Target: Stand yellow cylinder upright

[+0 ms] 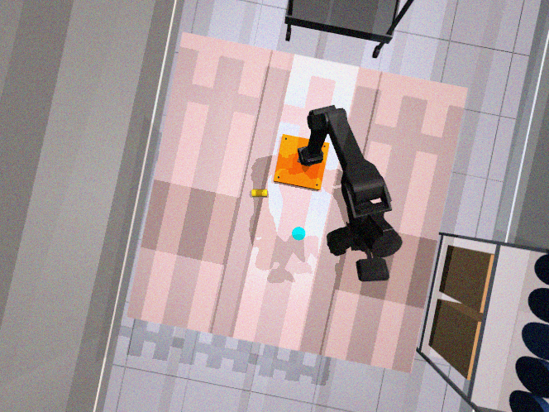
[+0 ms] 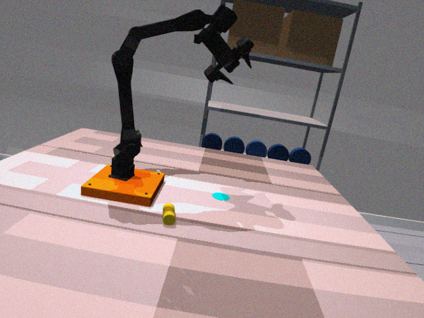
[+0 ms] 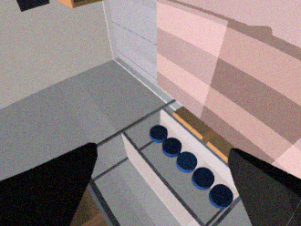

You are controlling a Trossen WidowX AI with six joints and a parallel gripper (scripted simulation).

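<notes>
Right now my gripper tip is 390 mm above the yellow cylinder, 380 mm to the left of it and 90 mm past it. The rest, counted from my gripper tip: cyan circle 400 mm below, 150 mm to the right, 20 mm ahead.
</notes>
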